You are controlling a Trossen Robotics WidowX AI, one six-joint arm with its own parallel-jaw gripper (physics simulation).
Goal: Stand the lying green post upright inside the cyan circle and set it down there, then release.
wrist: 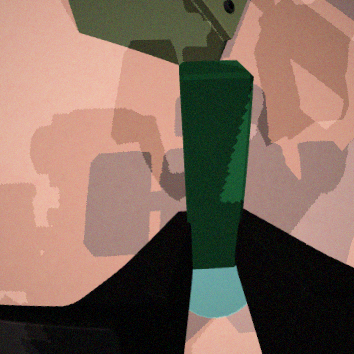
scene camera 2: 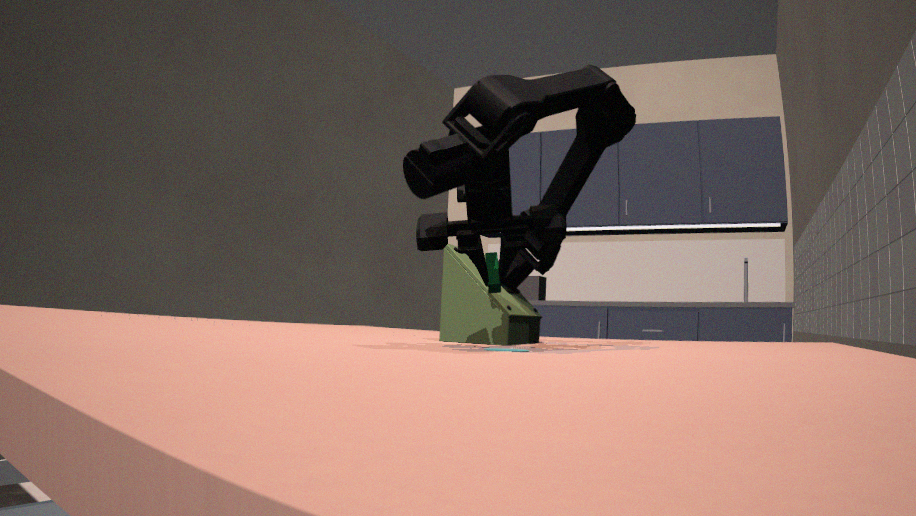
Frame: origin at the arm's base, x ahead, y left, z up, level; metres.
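Seen in the pictures: gripper, fingertip midpoint: [wrist: 210, 221] [scene camera 2: 494, 284].
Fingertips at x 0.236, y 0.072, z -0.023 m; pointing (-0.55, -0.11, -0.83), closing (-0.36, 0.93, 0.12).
A point is followed by its place in that frame.
The green post [scene camera 2: 492, 266] @(z 0.002, x 0.230, y 0.066 m) [wrist: 215, 140] @(z 0.012, x 0.222, y 0.061 m) is held between the fingers of my gripper [scene camera 2: 497, 283] @(z -0.023, x 0.236, y 0.072 m) [wrist: 210, 221] @(z -0.023, x 0.236, y 0.072 m), which is shut on it. In the scene view the post looks close to upright, tilted slightly, and hangs well above the table. The cyan circle [scene camera 2: 506, 349] @(z -0.108, x 0.264, y 0.103 m) [wrist: 217, 294] @(z -0.109, x 0.269, y 0.106 m) lies flat on the table and shows as a thin strip in the scene view, below the held post. In the wrist view part of it shows between the fingers, beyond the near end of the post; the post and fingers hide the rest.
An olive-green wedge-shaped block [scene camera 2: 467, 310] @(z -0.057, x 0.117, y -0.014 m) [wrist: 130, 25] @(z -0.082, x 0.117, y -0.011 m) with a sloping top stands on the pink table [scene camera 2: 448, 410] @(z -0.110, x 0.745, y 0.239 m) close to the gripper and the circle. In the scene view the fingertips overlap its slope. Blue cabinets [scene camera 2: 660, 173] stand in the background.
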